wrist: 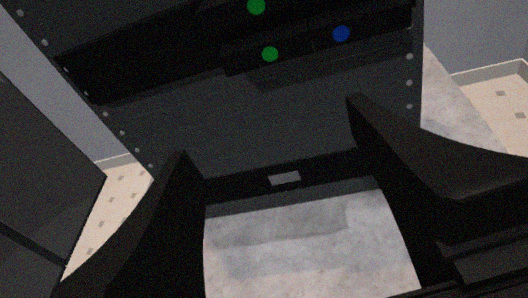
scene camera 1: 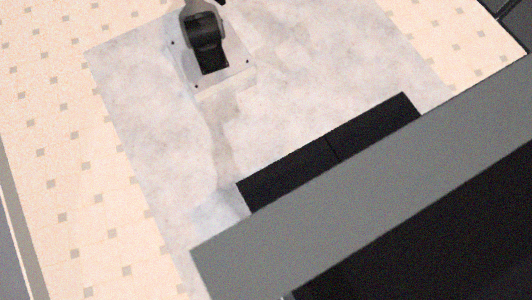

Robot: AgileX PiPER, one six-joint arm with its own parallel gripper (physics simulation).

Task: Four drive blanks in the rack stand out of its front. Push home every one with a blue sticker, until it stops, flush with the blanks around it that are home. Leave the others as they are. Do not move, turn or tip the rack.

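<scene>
The rack [scene camera 1: 325, 205] [wrist: 300, 117] shows its grey top in the scene view and its dark front in the wrist view. In the scene view two black blanks, a left one [scene camera 1: 290, 172] and a right one [scene camera 1: 375, 127], stand out side by side; their stickers are hidden. In the wrist view a green sticker [wrist: 256, 6] is at the top edge. Below it are another green sticker [wrist: 270, 54] and, to its right, a blue sticker [wrist: 341, 33]. How far the blue-stickered blank stands out is too dark to tell. My gripper [wrist: 268, 141] is open and empty, its fingertips appearing below the stickers.
My arm's base plate [scene camera 1: 225, 82] sits on the marbled mat [scene camera 1: 150, 150] behind the rack's projecting blanks in the scene view. In the wrist view a dark cabinet [wrist: 40, 175] stands at the left, and a pale label [wrist: 284, 177] is on the rack's low dark bar.
</scene>
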